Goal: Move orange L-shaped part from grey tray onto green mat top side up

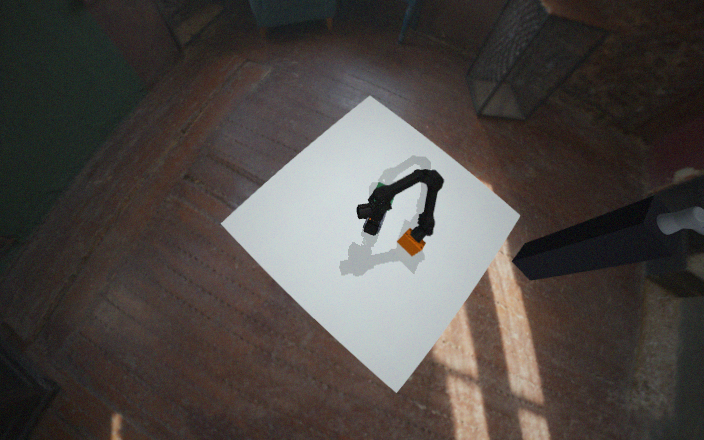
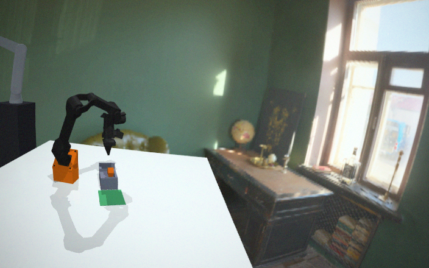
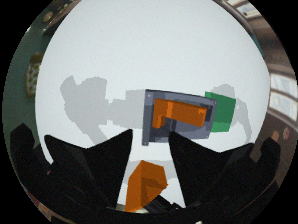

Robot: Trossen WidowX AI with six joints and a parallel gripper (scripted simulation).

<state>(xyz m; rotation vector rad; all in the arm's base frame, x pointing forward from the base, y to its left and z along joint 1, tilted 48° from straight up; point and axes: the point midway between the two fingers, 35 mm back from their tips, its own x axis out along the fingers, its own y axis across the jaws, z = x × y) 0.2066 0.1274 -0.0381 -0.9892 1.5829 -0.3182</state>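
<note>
My gripper tip is 10 cm above the orange L-shaped part, 4 cm to the left of it and 1 cm short of it. Round my gripper tip: green mat (20 cm to the right, 16 cm below, 9 cm ahead).
</note>
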